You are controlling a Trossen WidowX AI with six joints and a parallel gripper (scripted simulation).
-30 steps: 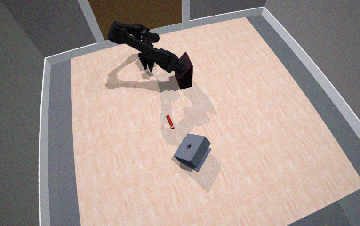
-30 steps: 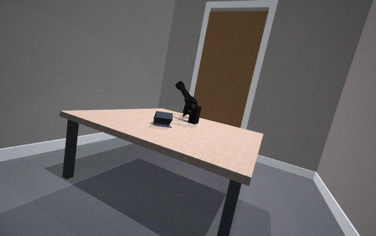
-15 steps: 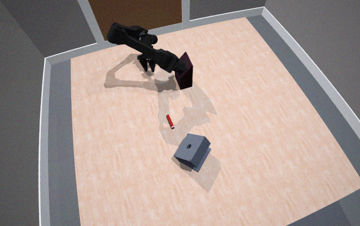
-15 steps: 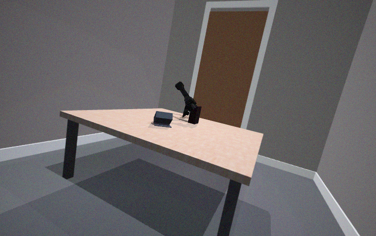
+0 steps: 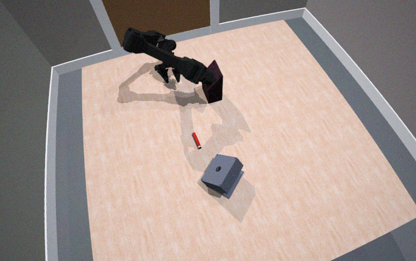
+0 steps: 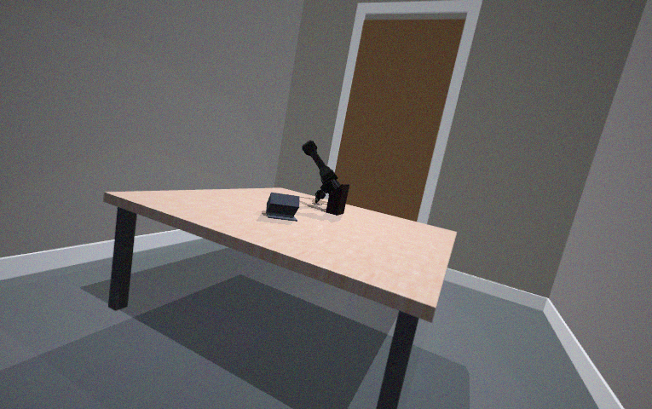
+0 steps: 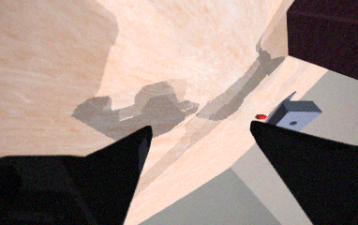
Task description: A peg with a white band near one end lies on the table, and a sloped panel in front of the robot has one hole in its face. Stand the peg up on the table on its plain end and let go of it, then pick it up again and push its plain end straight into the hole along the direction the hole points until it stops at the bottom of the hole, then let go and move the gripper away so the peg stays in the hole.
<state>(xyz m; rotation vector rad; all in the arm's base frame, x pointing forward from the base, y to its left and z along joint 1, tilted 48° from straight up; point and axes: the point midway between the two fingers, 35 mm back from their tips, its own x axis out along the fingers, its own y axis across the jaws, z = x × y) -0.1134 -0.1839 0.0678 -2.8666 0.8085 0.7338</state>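
Now: gripper tip 350 mm short of the red peg, 60 mm to the right of it and 20 mm above it. The rest, counted from my gripper tip: sloped panel: 520 mm ahead, 130 mm to the left, 20 mm above.
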